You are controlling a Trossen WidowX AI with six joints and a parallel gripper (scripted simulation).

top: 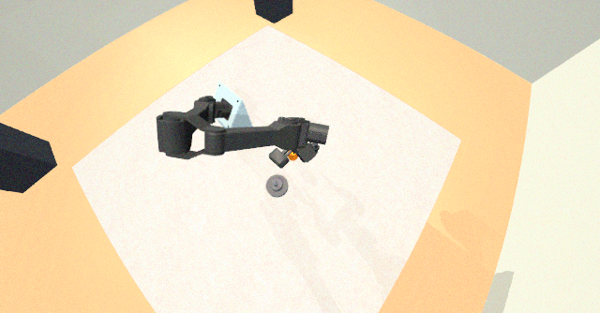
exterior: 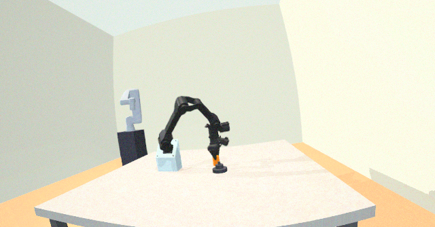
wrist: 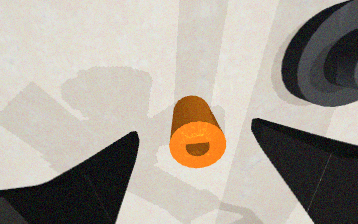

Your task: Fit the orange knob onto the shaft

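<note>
My gripper tip is now 10 mm past the orange knob and 20 mm above it. The rest, counted from my gripper tip: pedestal with shaft (30 mm ahead, 130 mm to the right, 20 mm below).
</note>
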